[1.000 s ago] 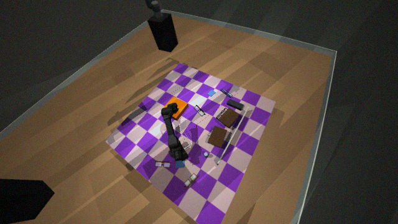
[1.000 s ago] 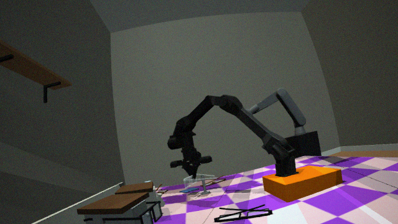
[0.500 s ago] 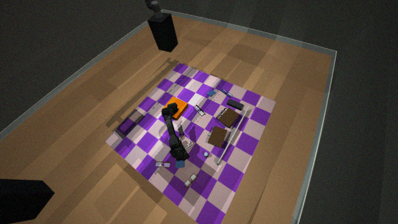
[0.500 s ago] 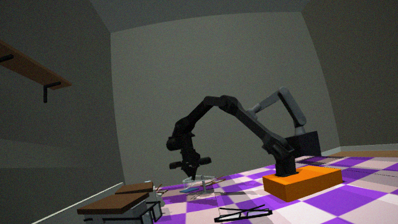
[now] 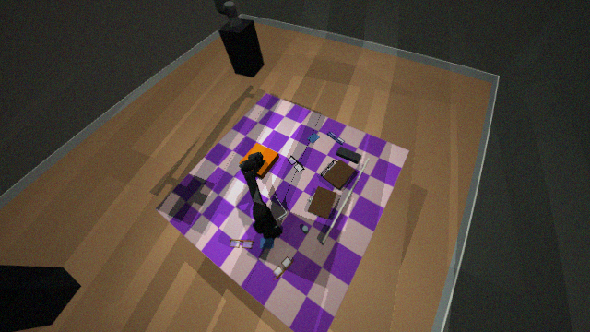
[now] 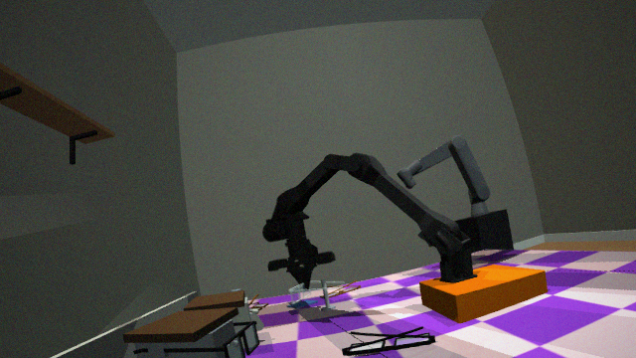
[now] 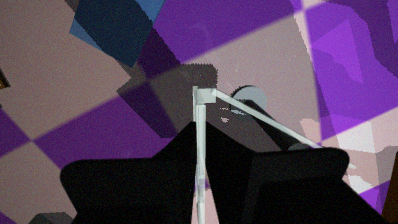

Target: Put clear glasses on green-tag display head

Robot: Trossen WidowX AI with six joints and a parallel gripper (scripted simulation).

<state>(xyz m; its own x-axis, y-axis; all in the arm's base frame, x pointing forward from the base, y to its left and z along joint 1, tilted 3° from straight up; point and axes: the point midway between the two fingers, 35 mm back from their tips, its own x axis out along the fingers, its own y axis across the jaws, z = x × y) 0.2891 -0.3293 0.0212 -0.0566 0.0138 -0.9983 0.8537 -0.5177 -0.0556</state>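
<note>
Now: the round foot 5 cm behind my gripper tip, 3 cm to the left of it and 3 cm below it. From my gripper tip the other things lie so: black case (65 cm to the left, 26 cm ahead, 4 cm below).
</note>
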